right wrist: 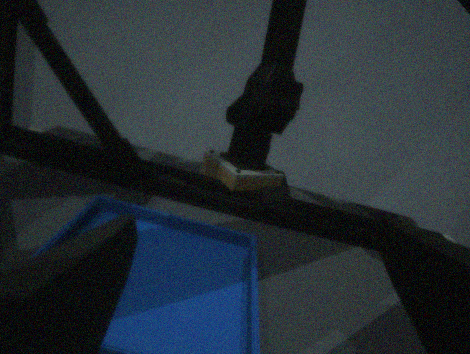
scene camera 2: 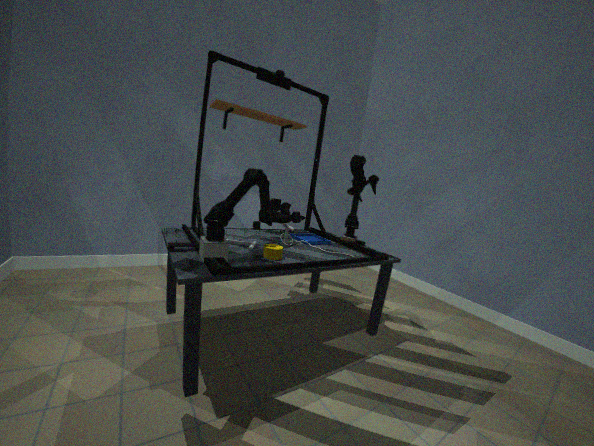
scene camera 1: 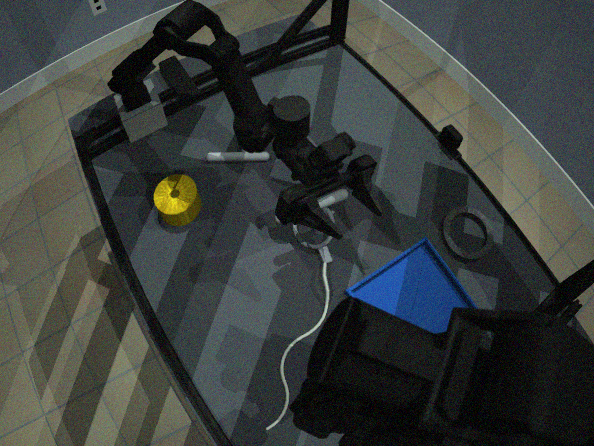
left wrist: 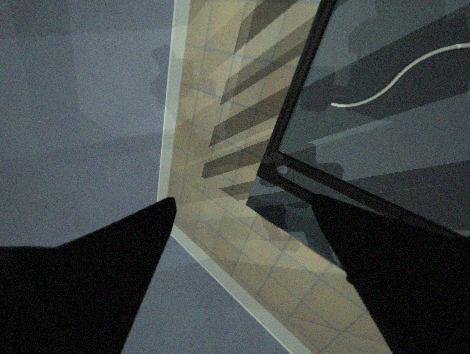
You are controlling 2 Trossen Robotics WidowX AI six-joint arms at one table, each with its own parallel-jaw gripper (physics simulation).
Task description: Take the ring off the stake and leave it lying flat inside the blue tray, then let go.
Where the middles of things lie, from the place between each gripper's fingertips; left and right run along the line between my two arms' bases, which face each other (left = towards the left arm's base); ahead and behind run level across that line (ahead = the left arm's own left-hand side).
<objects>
The blue tray (scene camera 1: 417, 286) lies 150 mm to the left of my right hand, 140 mm below it and 30 mm behind it. Also, from my right hand: yellow spool (scene camera 1: 176, 197) (320 mm to the right, 160 mm ahead, 130 mm below).
The blue tray is 33 cm behind my left hand, 32 cm below it and 6 cm to the right of it. Also, from my left hand: yellow spool 53 cm to the right, 30 cm below, 14 cm behind.
</objects>
